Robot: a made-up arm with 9 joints. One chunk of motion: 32 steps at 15 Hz.
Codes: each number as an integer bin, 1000 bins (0 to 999) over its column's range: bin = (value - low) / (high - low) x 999, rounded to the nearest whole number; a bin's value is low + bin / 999 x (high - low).
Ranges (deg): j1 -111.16..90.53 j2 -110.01..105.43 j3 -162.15..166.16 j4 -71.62..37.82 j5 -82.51..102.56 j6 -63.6..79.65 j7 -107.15..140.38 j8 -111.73..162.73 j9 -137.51..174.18
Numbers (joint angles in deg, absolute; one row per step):
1: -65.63 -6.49 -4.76 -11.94 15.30 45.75 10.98 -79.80 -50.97
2: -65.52 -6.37 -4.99 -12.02 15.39 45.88 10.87 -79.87 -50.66
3: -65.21 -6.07 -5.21 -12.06 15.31 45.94 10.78 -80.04 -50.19
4: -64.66 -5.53 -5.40 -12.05 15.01 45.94 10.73 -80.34 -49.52
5: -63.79 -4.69 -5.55 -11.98 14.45 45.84 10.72 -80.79 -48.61
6: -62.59 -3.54 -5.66 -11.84 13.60 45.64 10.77 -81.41 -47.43
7: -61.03 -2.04 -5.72 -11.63 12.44 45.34 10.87 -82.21 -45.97
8: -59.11 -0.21 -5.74 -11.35 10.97 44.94 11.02 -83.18 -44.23
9: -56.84 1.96 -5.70 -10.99 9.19 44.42 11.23 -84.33 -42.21
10: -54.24 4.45 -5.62 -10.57 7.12 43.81 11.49 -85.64 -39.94
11: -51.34 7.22 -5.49 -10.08 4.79 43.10 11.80 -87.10 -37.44
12: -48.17 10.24 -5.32 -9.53 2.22 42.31 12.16 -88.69 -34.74
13: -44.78 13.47 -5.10 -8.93 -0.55 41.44 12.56 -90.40 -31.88
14: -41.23 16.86 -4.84 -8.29 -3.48 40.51 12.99 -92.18 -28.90
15: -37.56 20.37 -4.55 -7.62 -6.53 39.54 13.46 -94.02 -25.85
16: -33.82 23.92 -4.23 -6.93 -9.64 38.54 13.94 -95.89 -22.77
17: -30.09 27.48 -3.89 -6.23 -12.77 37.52 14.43 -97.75 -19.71
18: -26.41 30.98 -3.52 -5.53 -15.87 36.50 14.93 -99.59 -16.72
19: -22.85 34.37 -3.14 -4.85 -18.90 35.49 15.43 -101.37 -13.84
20: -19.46 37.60 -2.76 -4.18 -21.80 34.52 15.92 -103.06 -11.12
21: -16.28 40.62 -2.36 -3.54 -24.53 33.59 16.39 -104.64 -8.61
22: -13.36 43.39 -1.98 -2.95 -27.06 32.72 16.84 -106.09 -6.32
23: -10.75 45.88 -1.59 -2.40 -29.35 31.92 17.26 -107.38 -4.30
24: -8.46 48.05 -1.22 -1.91 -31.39 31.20 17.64 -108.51 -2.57
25: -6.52 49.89 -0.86 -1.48 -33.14 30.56 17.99 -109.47 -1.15
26: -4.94 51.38 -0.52 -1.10 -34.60 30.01 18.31 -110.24 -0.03
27: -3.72 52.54 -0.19 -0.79 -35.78 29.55 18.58 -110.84 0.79
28: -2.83 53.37 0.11 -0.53 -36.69 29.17 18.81 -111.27 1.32
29: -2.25 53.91 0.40 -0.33 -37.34 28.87 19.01 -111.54 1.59
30: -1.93 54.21 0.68 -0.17 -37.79 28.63 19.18 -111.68 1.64
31: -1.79 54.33 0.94 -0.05 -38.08 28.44 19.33 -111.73 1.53
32: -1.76 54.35 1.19 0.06 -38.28 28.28 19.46 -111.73 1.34
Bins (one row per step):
1: 226 480 479 545 528 763 477 116 277
2: 226 481 478 544 528 763 476 116 278
3: 228 482 478 544 528 764 476 115 280
4: 230 484 477 544 526 764 476 114 282
5: 235 488 477 544 523 763 476 113 285
6: 241 494 476 546 519 762 476 110 289
7: 248 501 476 548 513 760 476 107 293
8: 258 509 476 550 505 757 477 104 299
9: 269 519 476 553 495 753 478 100 305
10: 282 531 476 557 484 749 479 95 313
11: 296 544 477 562 471 744 480 90 321
12: 312 558 477 567 457 739 482 84 329
13: 329 573 478 572 442 733 483 78 339
14: 346 588 479 578 427 726 485 71 348
15: 365 605 480 584 410 719 487 64 358
16: 383 621 481 591 393 712 489 58 368
17: 402 638 482 597 376 705 491 51 378
18: 420 654 483 603 360 698 493 44 387
19: 437 669 484 609 343 691 495 38 396
20: 454 684 485 616 328 684 497 32 405
21: 470 698 486 621 313 678 499 26 413
22: 484 711 487 627 299 672 500 21 420
23: 497 723 489 632 287 666 502 16 427
24: 509 733 490 636 276 661 504 12 432
25: 518 741 491 640 266 657 505 8 437
26: 526 748 492 644 259 653 506 5 441
27: 532 754 493 647 252 650 507 3 443
28: 537 758 494 649 247 647 508 2 445
29: 539 760 495 651 244 645 509 1 446
30: 541 761 495 652 241 643 510 0 446
31: 542 762 496 653 240 642 510 0 446
32: 542 762 497 654 239 641 511 0 445

